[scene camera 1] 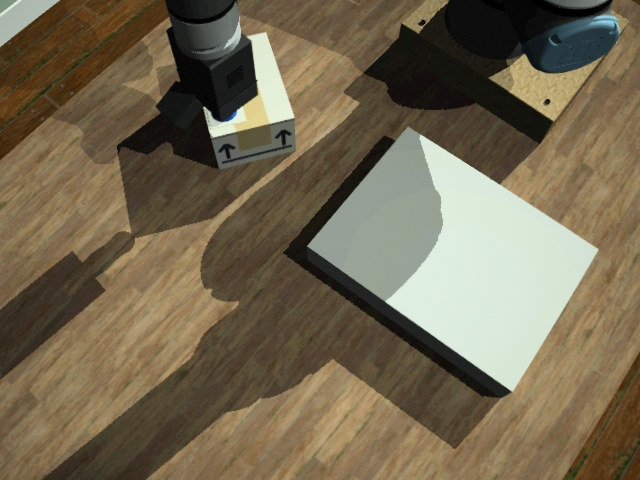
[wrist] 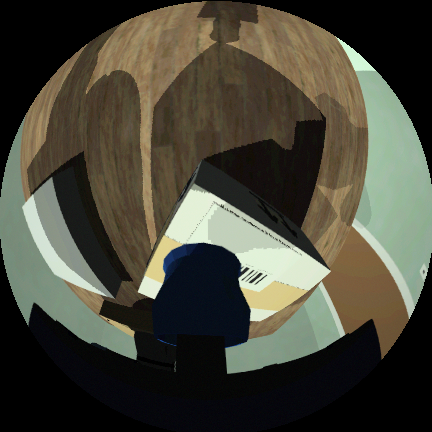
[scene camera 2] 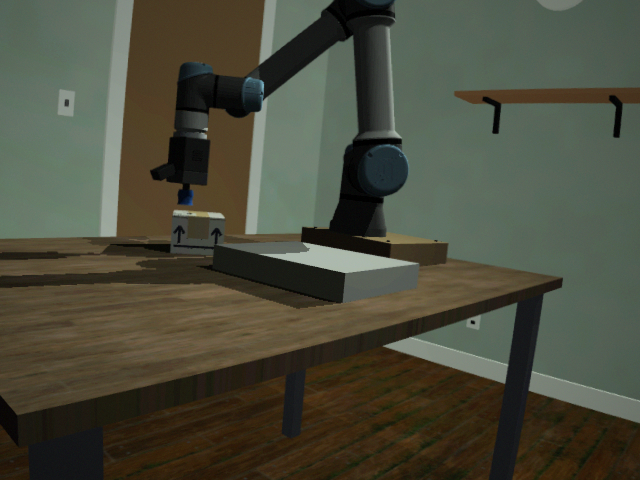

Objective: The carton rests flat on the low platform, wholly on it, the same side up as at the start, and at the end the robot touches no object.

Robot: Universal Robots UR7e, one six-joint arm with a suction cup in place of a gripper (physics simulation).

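Frame: origin at the arm's base, x right, y ahead, z up, level; millimetres.
Where they show: hand, tool point: (wrist: pixel 201 272) (scene camera 2: pixel 184 204); arm's base, link origin: (scene camera 1: pixel 490 23) (scene camera 2: pixel 357 232).
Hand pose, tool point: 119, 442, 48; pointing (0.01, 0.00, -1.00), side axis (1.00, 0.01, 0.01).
Each offset is from my tool point to the top centre of the thing, as dx, dy, dz. Level surfaces: height alone.
The carton @[+40, -57, -24] (scene camera 1: pixel 261 142) (scene camera 2: pixel 197 232) (wrist: pixel 235 225) is a white box with tan tape and a barcode label on its top. It stands flat on the table, its arrows pointing up, beside and apart from the low platform. The low platform @[-340, -113, -63] (scene camera 1: pixel 491 279) (scene camera 2: pixel 379 283) (wrist: pixel 62 240) is a pale, flat slab with no object on it. My gripper, a blue suction cup (scene camera 1: pixel 227 115) (scene camera 2: pixel 185 197) (wrist: pixel 202 280), is open and holds nothing. It hangs over the carton's top, with a small gap beneath it in scene camera 2. The gripper body hides part of the carton's top in scene camera 1.
The arm's base stands on a wooden block (scene camera 1: pixel 535 93) (scene camera 2: pixel 418 252) behind the platform. The wooden table @[dz -111] (scene camera 1: pixel 170 330) (scene camera 2: pixel 155 315) carries everything. A wall shelf (scene camera 2: pixel 547 96) is at the right in scene camera 2, well away from the arm.
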